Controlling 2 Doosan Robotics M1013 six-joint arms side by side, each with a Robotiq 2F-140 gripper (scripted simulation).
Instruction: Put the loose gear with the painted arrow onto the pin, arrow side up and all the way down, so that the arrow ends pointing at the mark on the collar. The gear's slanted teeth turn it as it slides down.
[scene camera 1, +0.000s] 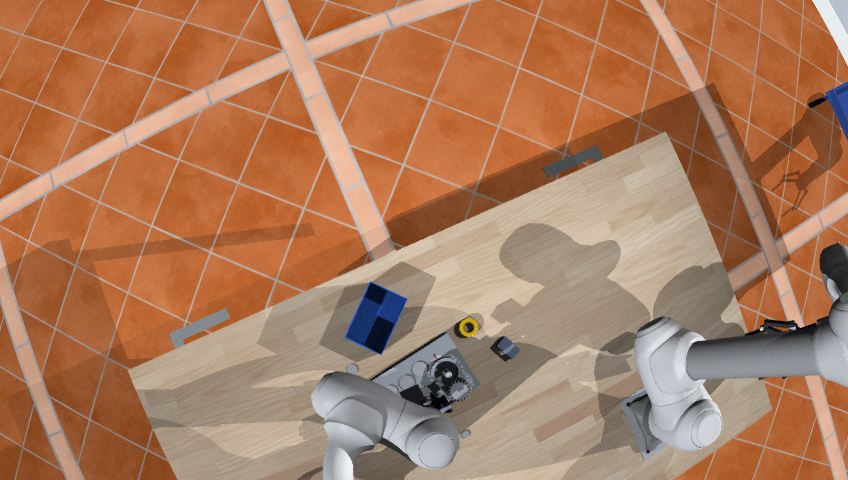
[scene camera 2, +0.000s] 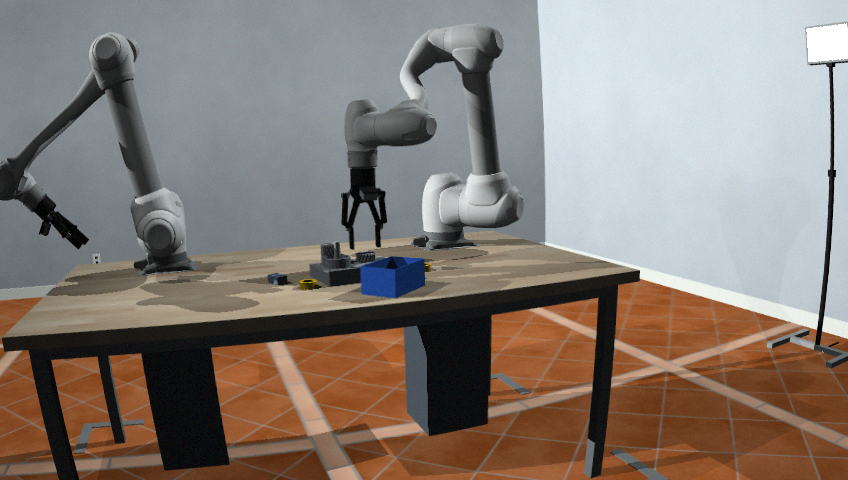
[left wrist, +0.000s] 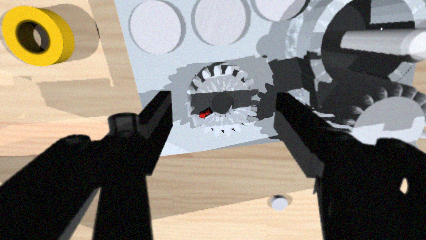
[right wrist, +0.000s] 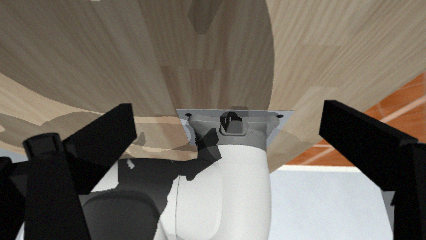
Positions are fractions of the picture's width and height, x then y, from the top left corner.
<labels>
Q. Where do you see a grey base plate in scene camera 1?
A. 0.52, 0.73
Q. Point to a grey base plate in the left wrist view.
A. At 0.67, 0.24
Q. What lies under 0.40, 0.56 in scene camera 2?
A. A grey base plate.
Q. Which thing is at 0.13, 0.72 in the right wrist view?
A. My right gripper.
</labels>
